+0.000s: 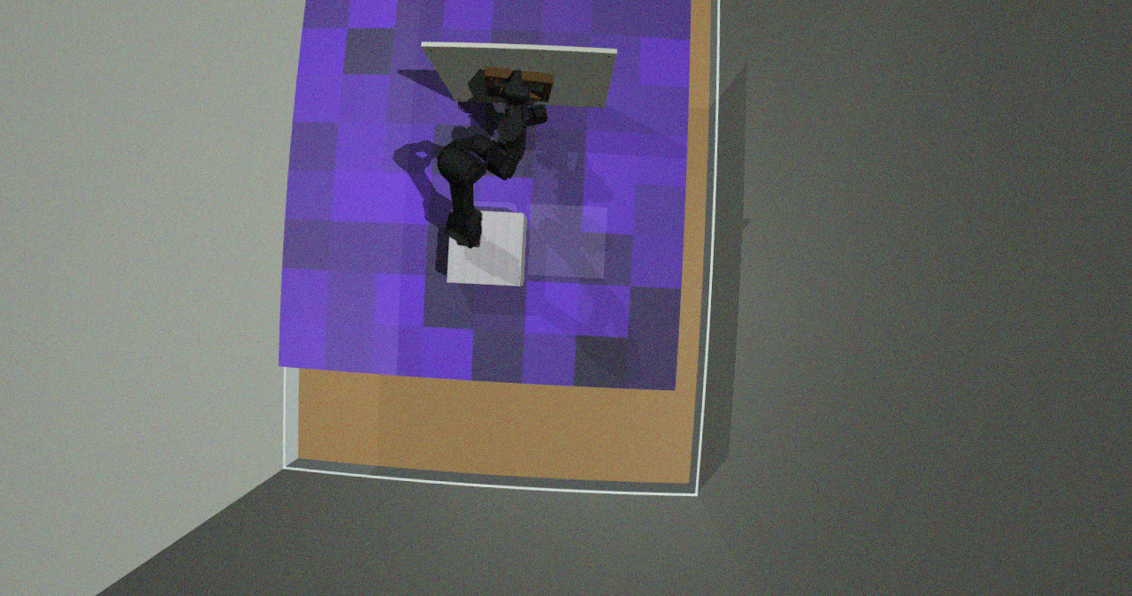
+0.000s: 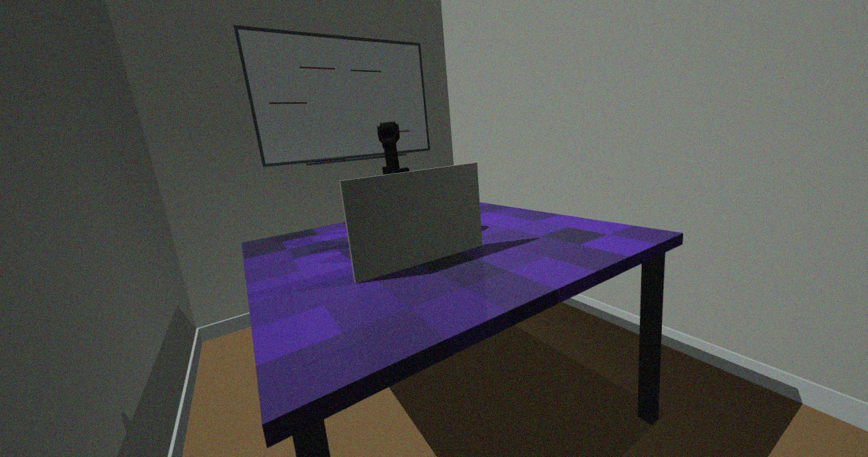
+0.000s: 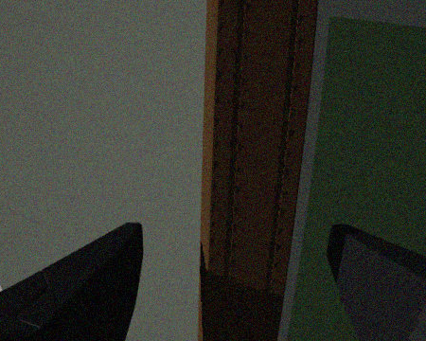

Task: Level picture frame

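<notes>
Right now my gripper tip is 1 cm short of the brown wooden picture frame, 1 cm to the right of it and 5 cm above it. From my gripper tip the other things lie so: grey wall panel 2 cm ahead, 1 cm to the right, 6 cm below.
</notes>
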